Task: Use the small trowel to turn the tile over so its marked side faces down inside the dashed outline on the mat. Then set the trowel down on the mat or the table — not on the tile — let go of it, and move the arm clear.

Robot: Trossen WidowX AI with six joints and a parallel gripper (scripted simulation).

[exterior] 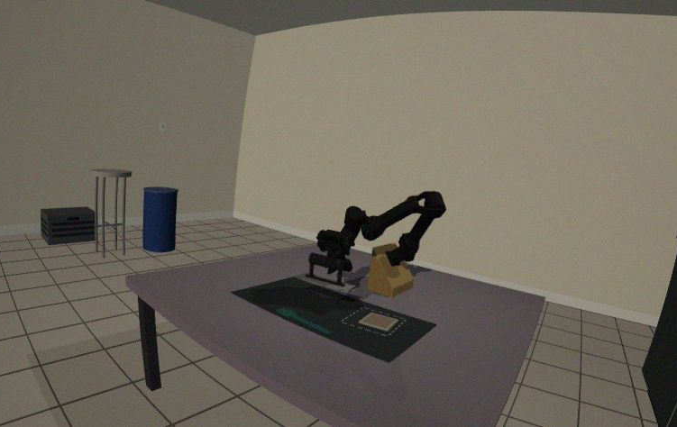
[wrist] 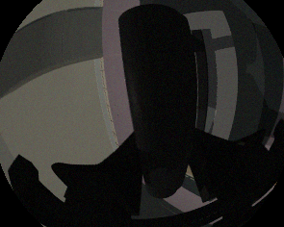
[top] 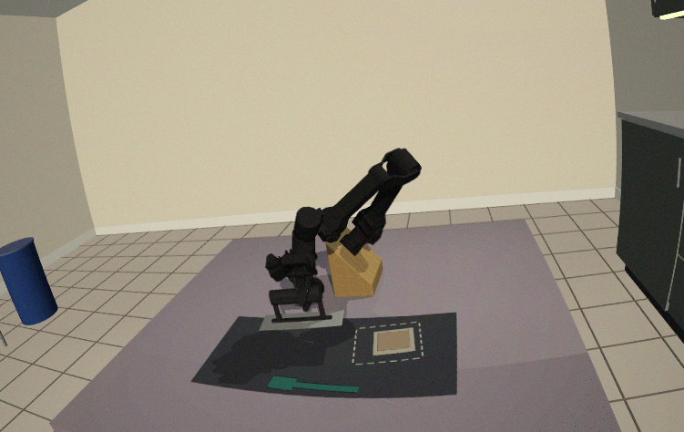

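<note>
Now: gripper tip 3 cm past the trowel and 1 cm above it. The rest, counted from my gripper tip: green flat marking 13 cm ahead, 2 cm to the left, 13 cm below; then dark mat 1 cm behind, 3 cm to the left, 16 cm below; then tile 7 cm behind, 19 cm to the left, 13 cm below.
</note>
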